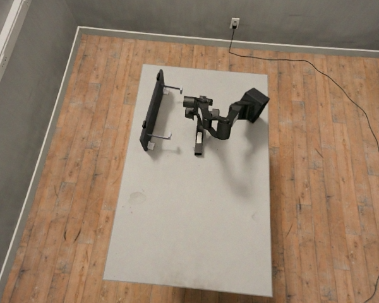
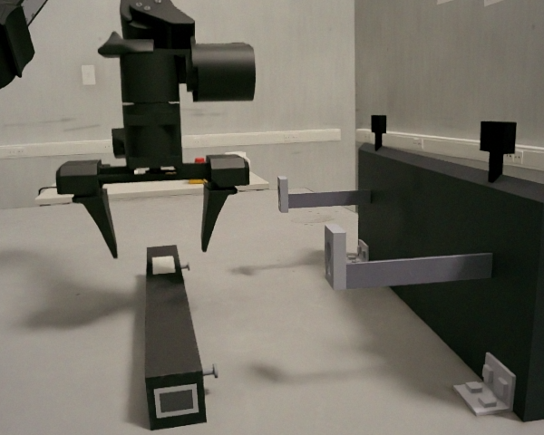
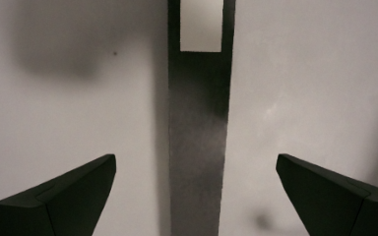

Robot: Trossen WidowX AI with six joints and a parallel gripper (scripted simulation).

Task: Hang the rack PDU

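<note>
Right now the rack PDU is 1 cm ahead of my hand, 2 cm to the right of it and 8 cm below it. Round my hand: backboard 28 cm ahead, 6 cm to the left, 3 cm below.
</note>
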